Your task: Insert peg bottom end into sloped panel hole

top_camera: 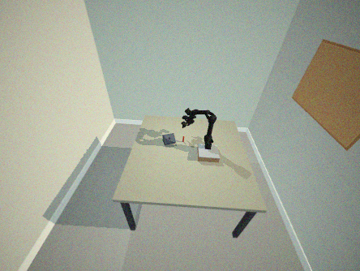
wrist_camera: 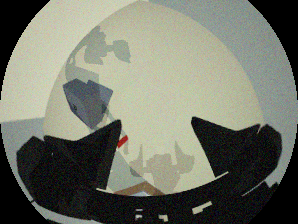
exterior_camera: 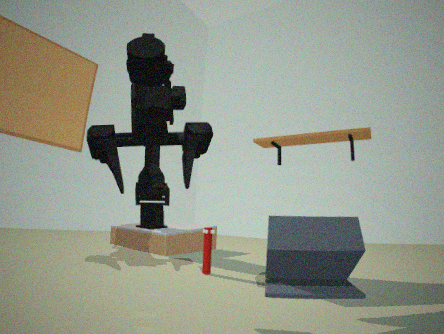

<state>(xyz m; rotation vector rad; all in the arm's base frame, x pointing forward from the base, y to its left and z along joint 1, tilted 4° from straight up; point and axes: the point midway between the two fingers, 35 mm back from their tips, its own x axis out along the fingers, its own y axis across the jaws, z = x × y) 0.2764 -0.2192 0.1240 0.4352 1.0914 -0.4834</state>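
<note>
The red peg is 120 mm to the left of my gripper tip and 70 mm below it. From my gripper tip the other things lie so: grey sloped panel 160 mm to the left, 160 mm ahead, 80 mm below.
</note>
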